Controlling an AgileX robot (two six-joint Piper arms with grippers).
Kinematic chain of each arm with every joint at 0, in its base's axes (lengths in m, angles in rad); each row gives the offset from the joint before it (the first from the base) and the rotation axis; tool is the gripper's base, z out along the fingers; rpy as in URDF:
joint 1: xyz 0 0 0.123 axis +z
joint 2: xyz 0 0 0 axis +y
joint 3: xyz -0.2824 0 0.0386 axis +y
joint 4: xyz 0.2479 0 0.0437 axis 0.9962 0 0.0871
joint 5: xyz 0 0 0 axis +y
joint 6: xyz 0.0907 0 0.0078 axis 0.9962 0 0.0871
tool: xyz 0 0 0 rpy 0 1.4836 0
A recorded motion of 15 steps. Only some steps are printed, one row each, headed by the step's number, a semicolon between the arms.
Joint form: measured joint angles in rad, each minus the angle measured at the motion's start. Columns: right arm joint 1, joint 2, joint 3, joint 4, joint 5, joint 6; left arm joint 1, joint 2, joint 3, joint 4, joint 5, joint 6.
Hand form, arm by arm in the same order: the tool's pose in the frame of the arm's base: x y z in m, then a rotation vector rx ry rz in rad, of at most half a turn. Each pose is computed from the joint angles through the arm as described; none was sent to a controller.
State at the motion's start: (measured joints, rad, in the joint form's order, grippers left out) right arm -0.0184 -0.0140 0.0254 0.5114 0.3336 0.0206; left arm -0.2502 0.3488 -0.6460 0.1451 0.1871 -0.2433
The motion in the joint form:
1: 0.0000 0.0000 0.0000 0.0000 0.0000 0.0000; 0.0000 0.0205 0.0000 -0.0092 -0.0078 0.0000
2: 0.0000 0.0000 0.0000 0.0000 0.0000 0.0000; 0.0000 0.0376 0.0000 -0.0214 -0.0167 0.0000
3: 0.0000 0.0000 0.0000 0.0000 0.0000 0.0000; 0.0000 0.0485 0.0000 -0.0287 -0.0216 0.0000
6: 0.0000 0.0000 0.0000 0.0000 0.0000 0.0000; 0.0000 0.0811 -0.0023 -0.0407 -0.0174 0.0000
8: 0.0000 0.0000 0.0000 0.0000 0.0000 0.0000; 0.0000 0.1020 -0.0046 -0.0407 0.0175 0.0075
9: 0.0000 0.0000 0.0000 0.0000 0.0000 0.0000; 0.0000 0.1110 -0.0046 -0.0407 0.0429 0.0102
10: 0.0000 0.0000 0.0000 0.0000 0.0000 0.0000; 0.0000 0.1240 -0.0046 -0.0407 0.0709 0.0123
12: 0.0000 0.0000 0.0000 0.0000 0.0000 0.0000; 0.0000 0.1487 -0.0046 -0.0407 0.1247 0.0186
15: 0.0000 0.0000 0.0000 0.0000 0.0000 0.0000; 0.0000 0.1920 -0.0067 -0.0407 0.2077 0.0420
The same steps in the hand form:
1: 0.0534 0.0137 0.1790 0.3577 1.7771 0.4937; 0.0650 -0.0143 0.3874 0.0775 1.3882 -0.2834
2: 0.0534 0.0137 0.1790 0.3577 1.7771 0.4937; 0.0692 -0.0157 0.3870 0.0726 1.3976 -0.2946
3: 0.0534 0.0137 0.1790 0.3577 1.7771 0.4937; 0.0719 -0.0166 0.3866 0.0696 1.4042 -0.3012
6: 0.0534 0.0137 0.1790 0.3577 1.7771 0.4937; 0.0800 -0.0188 0.3844 0.0646 1.4398 -0.3084
8: 0.0534 0.0137 0.1790 0.3577 1.7771 0.4937; 0.0854 -0.0198 0.3803 0.0699 1.4926 -0.2943
9: 0.0534 0.0137 0.1790 0.3577 1.7771 0.4937; 0.0878 -0.0202 0.3772 0.0717 1.5267 -0.2867
10: 0.0534 0.0137 0.1790 0.3577 1.7771 0.4937; 0.0911 -0.0208 0.3735 0.0732 1.5675 -0.2785
12: 0.0534 0.0137 0.1790 0.3577 1.7771 0.4937; 0.0970 -0.0218 0.3662 0.0783 1.6452 -0.2607
15: 0.0534 0.0137 0.1790 0.3577 1.7771 0.4937; 0.1060 -0.0233 0.3549 0.0993 1.7669 -0.2222

